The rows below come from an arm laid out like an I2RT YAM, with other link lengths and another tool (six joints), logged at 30 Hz.
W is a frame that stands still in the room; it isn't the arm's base.
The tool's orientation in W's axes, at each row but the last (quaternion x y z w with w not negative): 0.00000 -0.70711 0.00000 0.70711; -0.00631 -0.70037 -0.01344 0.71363; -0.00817 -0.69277 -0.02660 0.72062; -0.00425 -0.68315 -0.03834 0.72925; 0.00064 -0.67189 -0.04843 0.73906; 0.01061 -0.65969 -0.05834 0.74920
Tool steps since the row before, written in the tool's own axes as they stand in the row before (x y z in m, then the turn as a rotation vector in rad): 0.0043 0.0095 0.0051 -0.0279 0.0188 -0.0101; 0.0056 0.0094 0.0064 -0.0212 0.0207 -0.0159; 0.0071 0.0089 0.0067 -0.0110 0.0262 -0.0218; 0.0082 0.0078 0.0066 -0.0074 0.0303 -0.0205; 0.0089 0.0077 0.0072 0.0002 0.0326 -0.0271; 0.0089 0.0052 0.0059 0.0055 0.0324 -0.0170
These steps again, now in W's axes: -0.0051 0.0095 0.0043 0.0101 0.0188 -0.0279; -0.0060 0.0095 0.0058 0.0161 0.0205 -0.0213; -0.0060 0.0090 0.0076 0.0226 0.0254 -0.0112; -0.0056 0.0078 0.0090 0.0218 0.0294 -0.0073; -0.0058 0.0075 0.0100 0.0292 0.0307 -0.0003; -0.0044 0.0046 0.0100 0.0199 0.0306 0.0062
